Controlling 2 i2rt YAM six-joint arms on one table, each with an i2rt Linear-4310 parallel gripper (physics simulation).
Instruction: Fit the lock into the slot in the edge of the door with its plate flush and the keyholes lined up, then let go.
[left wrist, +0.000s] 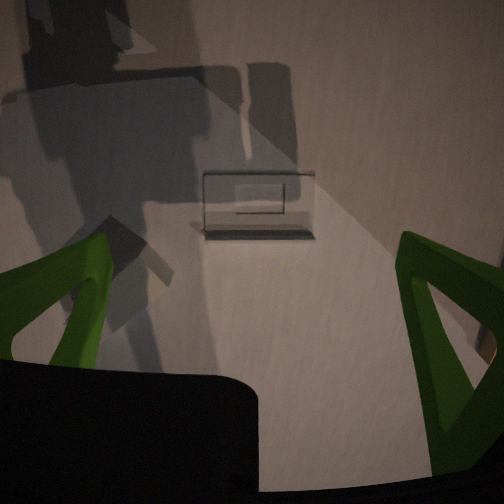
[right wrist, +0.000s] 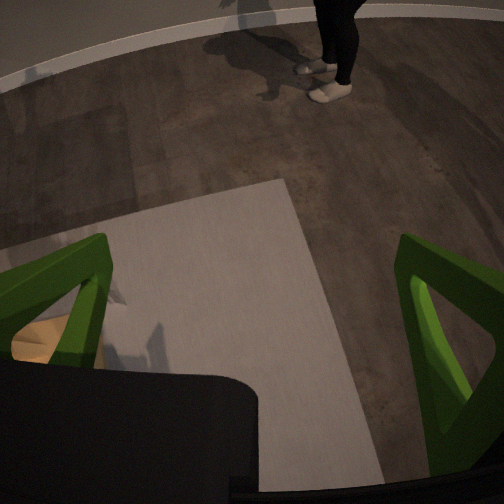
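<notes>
In the left wrist view a grey rectangular piece (left wrist: 258, 205) with a smaller rectangle on its face lies on the pale table, in the middle of the view and partly in shadow. I take it for the lock, but cannot be sure. A tilted grey block (left wrist: 127, 260) lies to its left, partly behind my left finger. My left gripper (left wrist: 252, 240) is open and empty, above the table and short of the rectangular piece. My right gripper (right wrist: 252, 240) is open and empty over the table's corner. A tan wooden thing (right wrist: 35, 342), perhaps the door, shows behind its left finger.
The table's edge (right wrist: 320, 300) runs diagonally through the right wrist view, with dark wooden floor beyond it. A person's legs (right wrist: 335, 50) stand on the floor at the far side. A tan sliver (left wrist: 487, 345) shows behind the left gripper's right finger.
</notes>
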